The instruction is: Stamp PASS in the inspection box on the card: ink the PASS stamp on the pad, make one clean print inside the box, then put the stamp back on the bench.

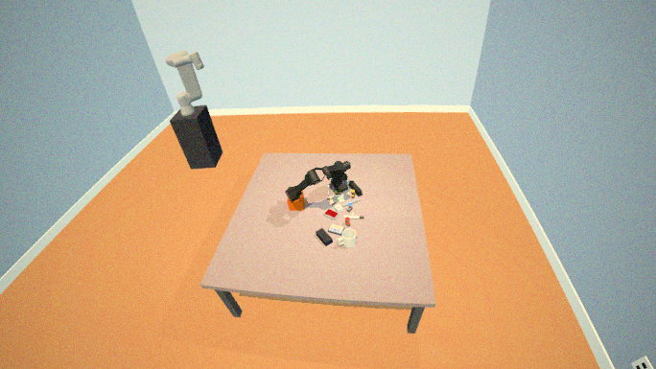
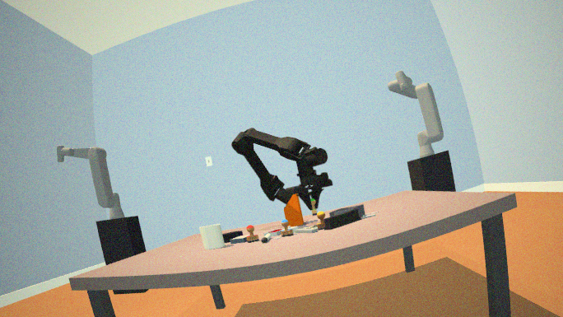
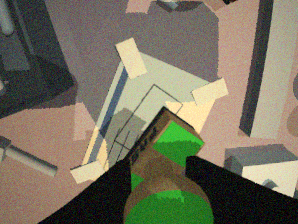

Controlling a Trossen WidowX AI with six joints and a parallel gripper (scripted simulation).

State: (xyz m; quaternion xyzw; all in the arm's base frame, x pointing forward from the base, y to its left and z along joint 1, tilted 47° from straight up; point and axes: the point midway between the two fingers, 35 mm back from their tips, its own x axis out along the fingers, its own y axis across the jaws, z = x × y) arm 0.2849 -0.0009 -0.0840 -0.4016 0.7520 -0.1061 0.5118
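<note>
My gripper tip is 5 cm past the red ink pad, 15 cm to the left of it and 7 cm above it. Round my gripper tip: blue-knob stamp 8 cm ahead, 12 cm to the right, 5 cm below; then green-knob stamp right at my gripper tip; then yellow-knob stamp 11 cm ahead, 1 cm to the left, 5 cm below.
</note>
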